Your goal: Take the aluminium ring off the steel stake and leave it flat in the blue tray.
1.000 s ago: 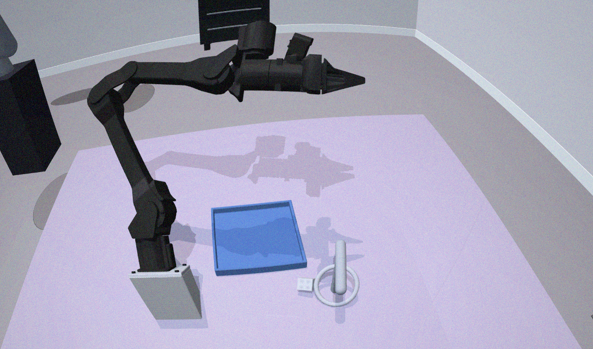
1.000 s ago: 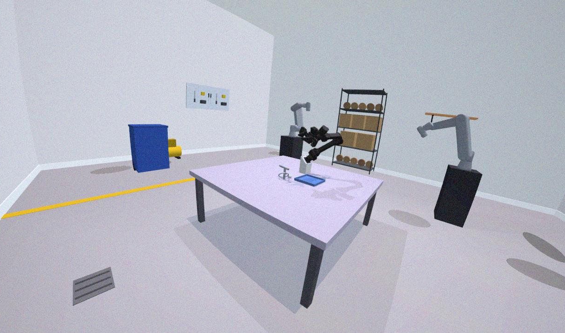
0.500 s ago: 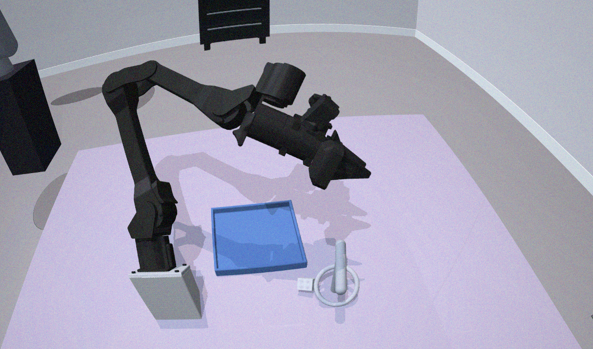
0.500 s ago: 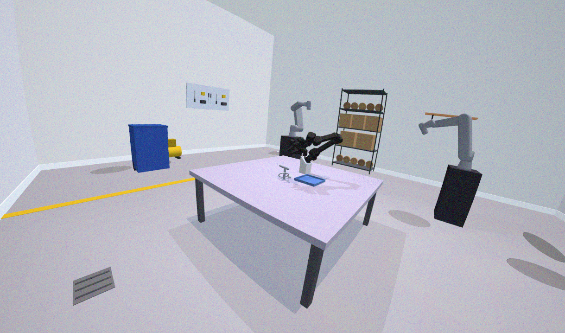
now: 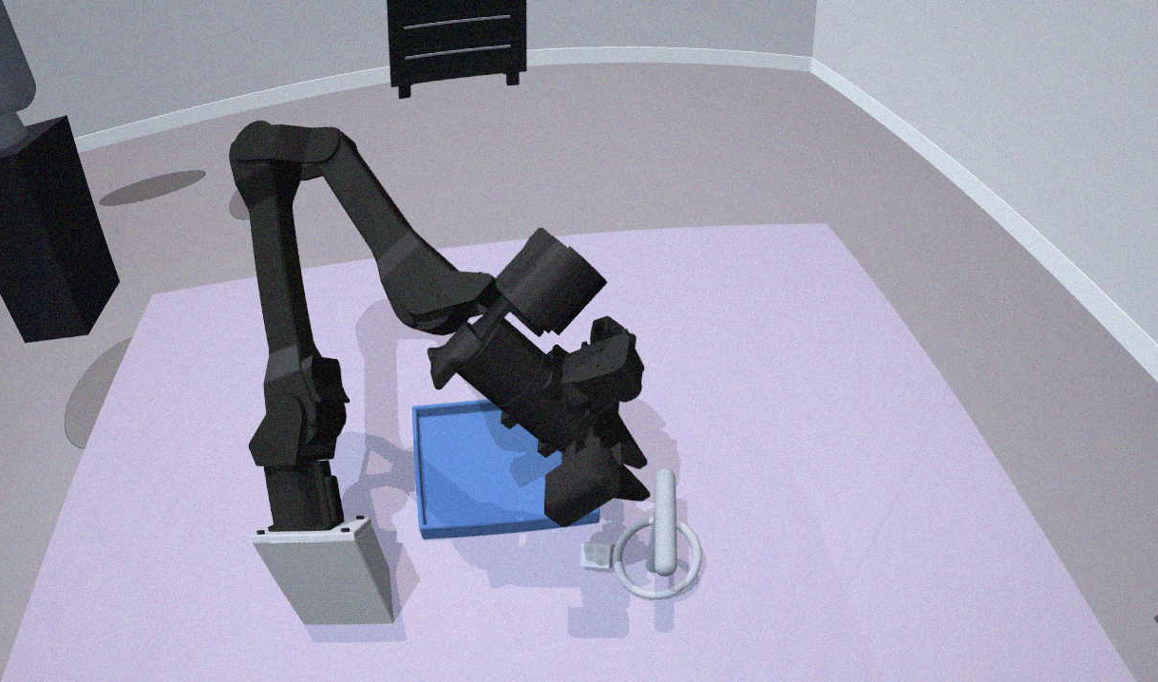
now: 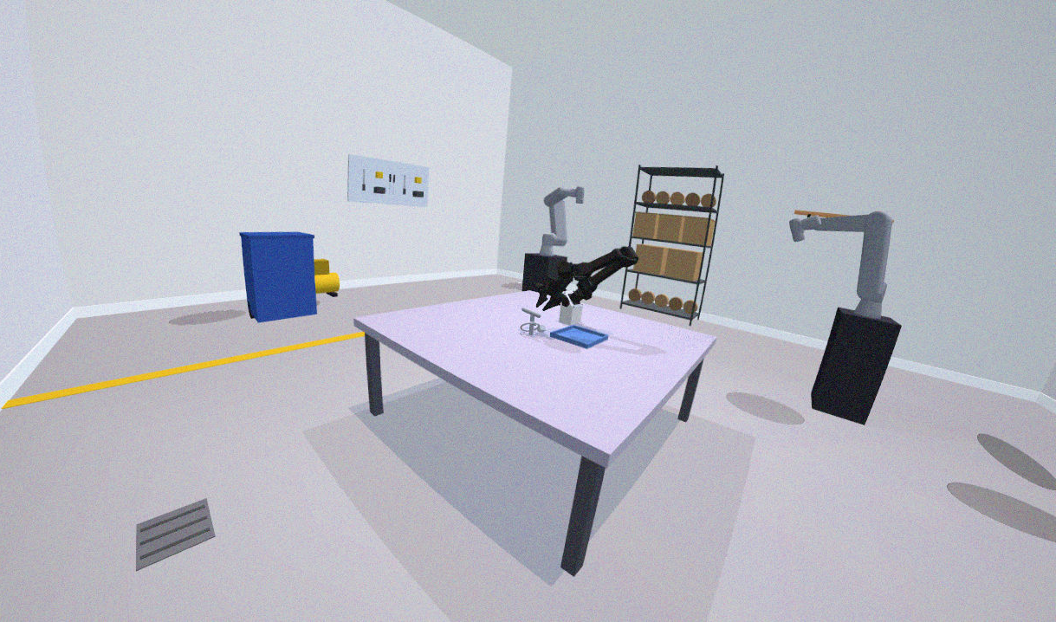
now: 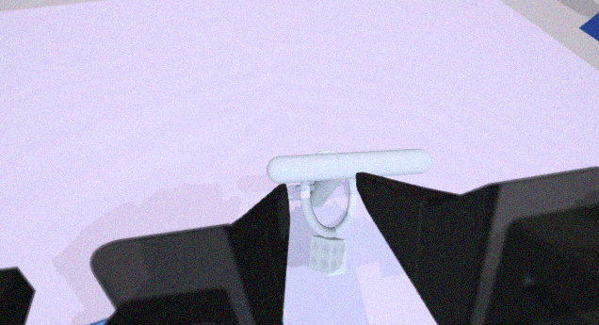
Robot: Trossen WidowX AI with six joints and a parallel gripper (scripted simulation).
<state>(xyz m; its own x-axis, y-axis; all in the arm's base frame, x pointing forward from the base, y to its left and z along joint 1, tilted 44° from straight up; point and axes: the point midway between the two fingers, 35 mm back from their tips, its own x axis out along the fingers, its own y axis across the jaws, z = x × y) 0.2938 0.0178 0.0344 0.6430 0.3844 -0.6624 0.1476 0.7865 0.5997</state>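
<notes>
Right now the aluminium ring is 90 mm below my gripper tip and 30 mm to the right of it. Also, from my gripper tip: blue tray 140 mm to the left, 130 mm behind, 110 mm below.
</notes>
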